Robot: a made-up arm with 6 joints. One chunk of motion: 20 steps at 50 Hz.
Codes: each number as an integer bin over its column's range. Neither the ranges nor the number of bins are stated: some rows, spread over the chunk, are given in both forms.
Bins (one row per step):
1: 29 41 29 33 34 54
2: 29 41 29 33 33 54
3: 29 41 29 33 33 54
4: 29 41 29 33 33 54
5: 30 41 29 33 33 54
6: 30 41 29 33 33 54
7: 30 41 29 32 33 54
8: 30 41 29 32 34 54
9: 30 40 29 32 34 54
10: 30 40 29 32 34 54
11: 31 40 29 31 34 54
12: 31 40 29 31 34 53
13: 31 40 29 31 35 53
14: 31 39 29 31 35 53
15: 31 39 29 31 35 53
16: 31 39 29 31 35 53
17: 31 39 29 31 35 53
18: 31 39 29 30 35 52
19: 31 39 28 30 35 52
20: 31 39 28 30 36 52
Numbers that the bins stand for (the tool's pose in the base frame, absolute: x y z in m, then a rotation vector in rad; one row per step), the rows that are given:
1: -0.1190 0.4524 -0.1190 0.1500 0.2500 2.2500
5: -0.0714 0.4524 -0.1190 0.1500 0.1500 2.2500
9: -0.0714 0.4048 -0.1190 0.0500 0.2500 2.2500
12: -0.0238 0.4048 -0.1190 -0.0500 0.2500 2.1500
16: -0.0238 0.3571 -0.1190 -0.0500 0.3500 2.1500
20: -0.0238 0.3571 -0.1667 -0.1500 0.4500 2.0500
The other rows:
2: -0.1190 0.4524 -0.1190 0.1500 0.1500 2.2500
3: -0.1190 0.4524 -0.1190 0.1500 0.1500 2.2500
4: -0.1190 0.4524 -0.1190 0.1500 0.1500 2.2500
6: -0.0714 0.4524 -0.1190 0.1500 0.1500 2.2500
7: -0.0714 0.4524 -0.1190 0.0500 0.1500 2.2500
8: -0.0714 0.4524 -0.1190 0.0500 0.2500 2.2500
10: -0.0714 0.4048 -0.1190 0.0500 0.2500 2.2500
11: -0.0238 0.4048 -0.1190 -0.0500 0.2500 2.2500
13: -0.0238 0.4048 -0.1190 -0.0500 0.3500 2.1500
14: -0.0238 0.3571 -0.1190 -0.0500 0.3500 2.1500
15: -0.0238 0.3571 -0.1190 -0.0500 0.3500 2.1500
17: -0.0238 0.3571 -0.1190 -0.0500 0.3500 2.1500
18: -0.0238 0.3571 -0.1190 -0.1500 0.3500 2.0500
19: -0.0238 0.3571 -0.1667 -0.1500 0.3500 2.0500

